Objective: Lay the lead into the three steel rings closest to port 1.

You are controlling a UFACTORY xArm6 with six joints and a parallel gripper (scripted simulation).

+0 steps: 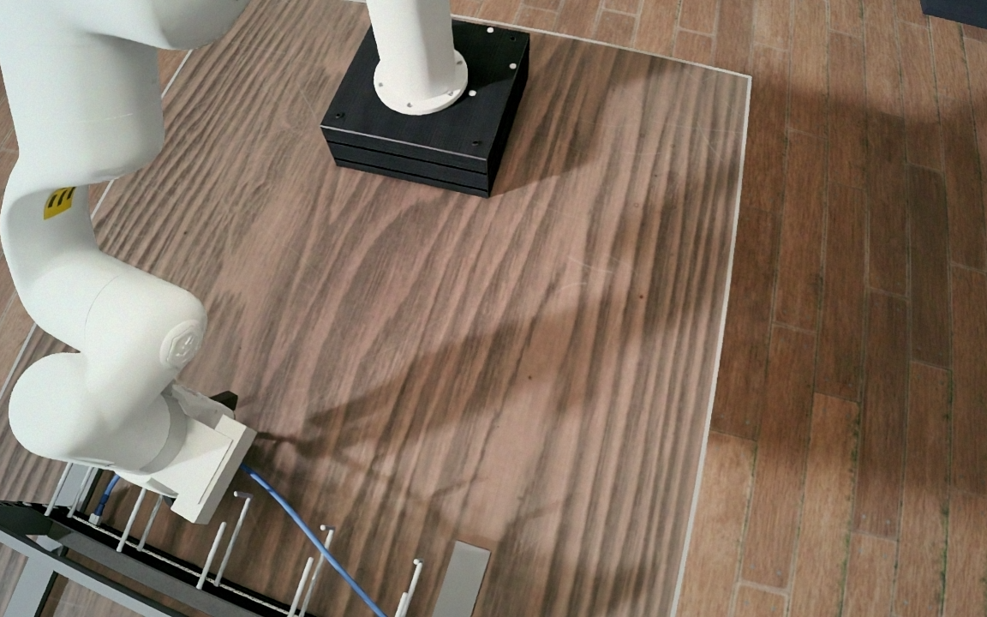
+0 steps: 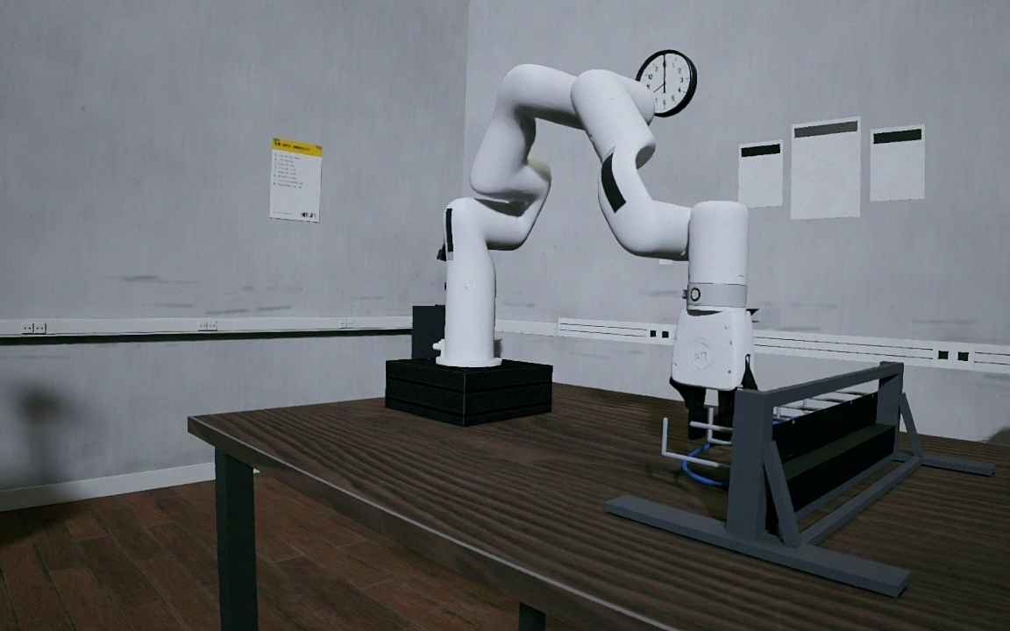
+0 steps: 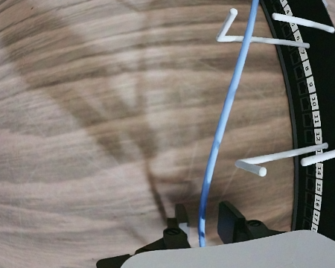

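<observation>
My gripper is now 15 cm short of the grey rack and 3 cm to the right of it. The rest, counted from my hand: short blue piece: 15 cm to the right, 8 cm ahead, 3 cm below.
</observation>
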